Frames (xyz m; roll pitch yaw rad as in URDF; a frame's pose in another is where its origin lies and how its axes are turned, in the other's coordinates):
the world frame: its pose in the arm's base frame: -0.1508 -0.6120 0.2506 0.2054 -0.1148 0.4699
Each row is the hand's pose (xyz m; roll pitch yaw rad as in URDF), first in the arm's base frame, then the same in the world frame.
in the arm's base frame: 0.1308 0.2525 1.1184 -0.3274 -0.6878 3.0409
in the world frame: 0.7377 0.7906 0.6407 -0.0314 -0.6500 2.3747
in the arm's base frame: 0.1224 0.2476 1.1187 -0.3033 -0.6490 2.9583
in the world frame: 0.7281 0.7903 0.6422 -0.0218 -0.5944 2.3119
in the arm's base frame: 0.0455 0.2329 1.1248 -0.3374 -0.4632 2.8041
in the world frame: 0.6541 0.8146 0.6521 -0.0958 -0.3812 2.2229
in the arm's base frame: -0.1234 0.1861 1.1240 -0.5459 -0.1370 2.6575
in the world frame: 0.4833 0.8524 0.6635 -0.3348 -0.0323 2.1578
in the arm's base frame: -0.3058 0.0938 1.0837 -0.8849 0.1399 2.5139
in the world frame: 0.2756 0.8493 0.6472 -0.6836 0.2680 2.0731
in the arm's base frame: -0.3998 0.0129 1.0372 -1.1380 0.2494 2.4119
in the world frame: 0.1506 0.8138 0.6215 -0.9434 0.3950 1.9921
